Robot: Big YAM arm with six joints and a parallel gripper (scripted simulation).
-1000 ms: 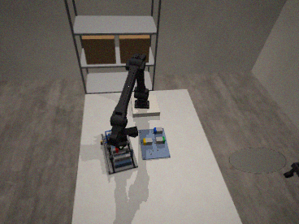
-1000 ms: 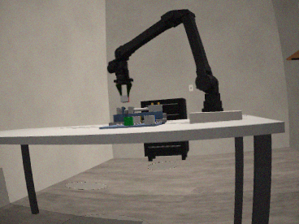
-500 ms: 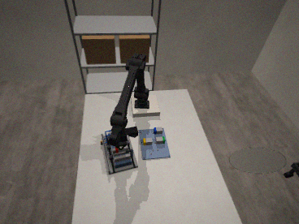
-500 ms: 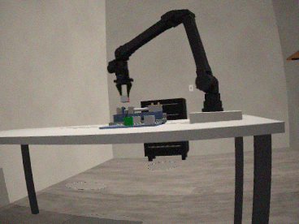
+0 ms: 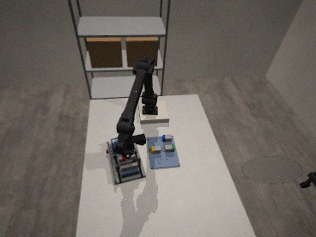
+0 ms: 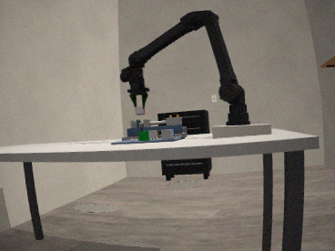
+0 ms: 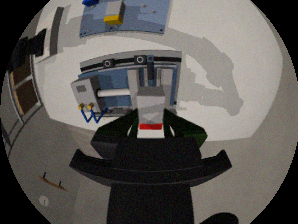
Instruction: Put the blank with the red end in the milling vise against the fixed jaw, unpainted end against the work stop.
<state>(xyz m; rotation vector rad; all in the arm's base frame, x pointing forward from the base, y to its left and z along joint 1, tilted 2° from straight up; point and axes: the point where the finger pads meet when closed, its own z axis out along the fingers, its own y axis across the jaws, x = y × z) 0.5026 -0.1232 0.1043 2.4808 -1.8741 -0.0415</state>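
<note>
Now: the red-ended blank 2 cm below my hand. Round my hand: yellow-ended blank (14 cm behind, 17 cm to the left, 13 cm below); green-ended blank (16 cm behind, 26 cm to the left, 13 cm below); blue plate (15 cm behind, 22 cm to the left, 16 cm below).
</note>
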